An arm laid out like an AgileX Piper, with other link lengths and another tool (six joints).
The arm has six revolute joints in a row. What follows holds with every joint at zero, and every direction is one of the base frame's. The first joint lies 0.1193 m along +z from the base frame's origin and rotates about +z. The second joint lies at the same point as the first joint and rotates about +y. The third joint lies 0.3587 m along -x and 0.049 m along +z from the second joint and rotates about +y. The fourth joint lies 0.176 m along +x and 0.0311 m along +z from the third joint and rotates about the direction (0.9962, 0, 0.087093). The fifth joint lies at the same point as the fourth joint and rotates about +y. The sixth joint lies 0.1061 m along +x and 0.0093 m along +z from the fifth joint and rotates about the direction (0.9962, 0, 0.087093). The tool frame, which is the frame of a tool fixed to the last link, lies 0.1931 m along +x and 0.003 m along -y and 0.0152 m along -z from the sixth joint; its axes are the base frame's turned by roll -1.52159, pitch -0.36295 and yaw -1.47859 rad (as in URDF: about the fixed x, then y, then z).
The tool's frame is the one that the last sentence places.
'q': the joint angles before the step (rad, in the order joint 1, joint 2, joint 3, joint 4, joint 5, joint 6). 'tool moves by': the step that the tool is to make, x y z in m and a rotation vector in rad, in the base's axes. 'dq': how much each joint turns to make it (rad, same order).
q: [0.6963, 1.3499, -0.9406, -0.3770, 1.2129, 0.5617]
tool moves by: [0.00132, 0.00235, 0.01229, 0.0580, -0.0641, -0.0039]
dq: [-0.0001, -0.0688, -0.0205, 0.0038, 0.0037, 0.0016]
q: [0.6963, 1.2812, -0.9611, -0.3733, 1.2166, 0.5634]
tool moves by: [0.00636, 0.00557, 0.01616, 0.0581, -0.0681, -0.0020]
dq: [-0.0001, -0.0518, -0.0465, 0.0018, 0.0088, -0.0017]
